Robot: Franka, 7 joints.
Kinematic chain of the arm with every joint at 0, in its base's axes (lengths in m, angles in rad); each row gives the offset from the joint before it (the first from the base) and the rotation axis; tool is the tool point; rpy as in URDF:
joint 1: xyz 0 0 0.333 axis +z
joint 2: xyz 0 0 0 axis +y
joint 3: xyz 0 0 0.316 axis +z
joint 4: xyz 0.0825 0 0 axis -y
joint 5: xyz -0.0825 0 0.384 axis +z
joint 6: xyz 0 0 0 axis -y
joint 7: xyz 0.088 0 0 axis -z
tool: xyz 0 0 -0.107 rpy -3.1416 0 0
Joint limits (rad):
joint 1: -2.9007..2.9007
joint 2: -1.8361..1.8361
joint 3: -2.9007..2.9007
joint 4: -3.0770..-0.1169
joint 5: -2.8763..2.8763
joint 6: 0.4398..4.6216
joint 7: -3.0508..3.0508
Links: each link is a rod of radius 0.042 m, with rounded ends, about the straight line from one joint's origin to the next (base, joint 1, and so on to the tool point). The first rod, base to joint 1, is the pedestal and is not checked.
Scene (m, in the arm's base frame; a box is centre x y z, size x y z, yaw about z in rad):
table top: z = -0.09
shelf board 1: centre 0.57 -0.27 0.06 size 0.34 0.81 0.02 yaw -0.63
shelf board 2: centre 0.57 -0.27 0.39 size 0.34 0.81 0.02 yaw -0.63
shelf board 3: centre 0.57 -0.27 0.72 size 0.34 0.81 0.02 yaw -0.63
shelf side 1: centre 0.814 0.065 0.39 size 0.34 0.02 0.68 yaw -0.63
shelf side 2: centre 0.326 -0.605 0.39 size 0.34 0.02 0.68 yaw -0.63
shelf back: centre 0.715 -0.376 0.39 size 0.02 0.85 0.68 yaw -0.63
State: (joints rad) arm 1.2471 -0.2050 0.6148 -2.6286 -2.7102 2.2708 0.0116
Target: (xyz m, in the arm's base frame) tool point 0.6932 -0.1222 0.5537
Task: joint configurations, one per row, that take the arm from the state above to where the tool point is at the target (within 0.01 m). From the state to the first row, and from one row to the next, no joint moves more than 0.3 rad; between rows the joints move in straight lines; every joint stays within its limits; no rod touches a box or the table.
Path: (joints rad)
1: 0.9950 -0.2667 0.4364 -2.5708 -2.7066 2.2819 0.0116
2: 0.7430 -0.3283 0.2580 -2.5131 -2.7030 2.2930 0.0116
3: 0.4909 -0.3900 0.0797 -2.4553 -2.6994 2.3041 0.0116
4: 0.2389 -0.4517 -0.0987 -2.3976 -2.6958 2.3152 0.0116
5: 0.1938 -0.1898 -0.1635 -2.1312 -2.6996 2.2363 0.0116
6: 0.1488 0.0721 -0.2282 -1.8647 -2.7034 2.1575 0.0116
7: 0.1037 0.3339 -0.2929 -1.5983 -2.7072 2.0786 0.0116

